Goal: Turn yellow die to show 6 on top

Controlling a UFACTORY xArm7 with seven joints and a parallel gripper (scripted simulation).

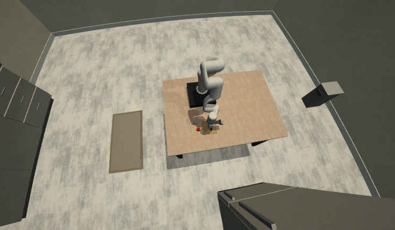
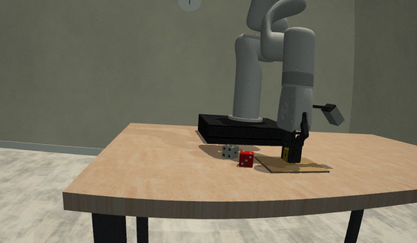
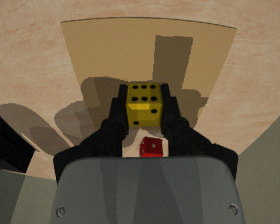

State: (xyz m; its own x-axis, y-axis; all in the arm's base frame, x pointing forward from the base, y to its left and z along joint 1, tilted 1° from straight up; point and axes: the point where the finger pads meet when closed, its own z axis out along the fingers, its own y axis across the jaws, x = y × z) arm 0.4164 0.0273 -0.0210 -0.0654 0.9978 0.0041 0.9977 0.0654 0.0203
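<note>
Right now my hand is 10 mm above the yellow die. From my hand the other things lie so: white die: 130 mm to the right, 60 mm behind, 10 mm below; then red die: 110 mm to the right, 20 mm ahead, 10 mm below; then tan mat: 30 mm below.
</note>
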